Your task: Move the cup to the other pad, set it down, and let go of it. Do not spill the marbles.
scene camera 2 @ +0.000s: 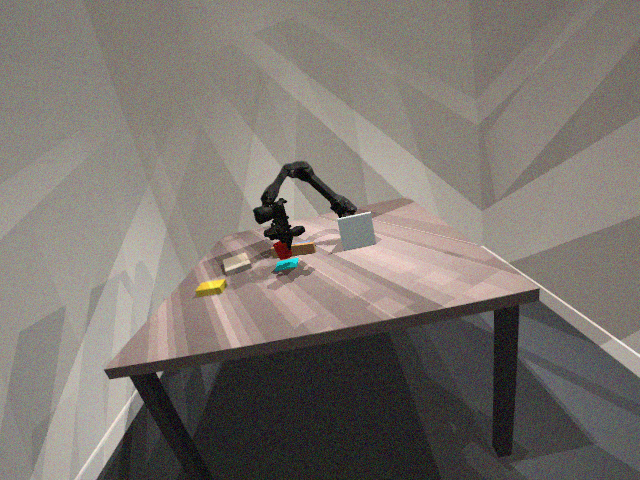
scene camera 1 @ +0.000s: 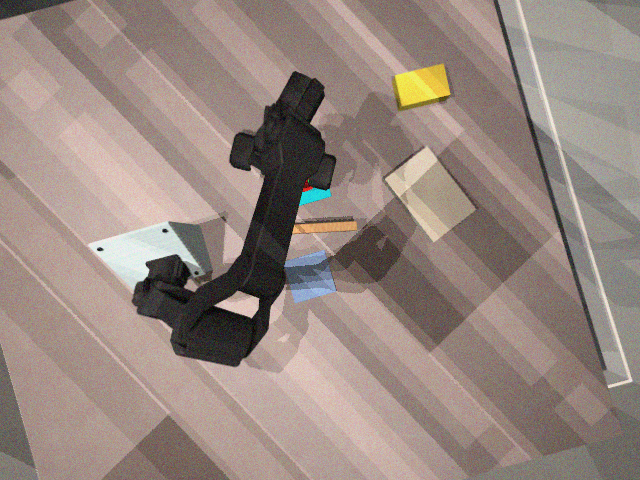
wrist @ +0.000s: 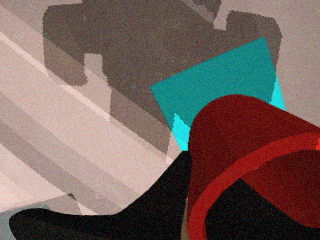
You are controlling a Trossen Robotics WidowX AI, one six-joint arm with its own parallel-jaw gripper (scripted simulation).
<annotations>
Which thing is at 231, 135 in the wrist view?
A red cup.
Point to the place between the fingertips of my gripper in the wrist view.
195, 159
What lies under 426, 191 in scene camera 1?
A beige block.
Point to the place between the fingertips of my gripper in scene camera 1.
287, 171
</annotations>
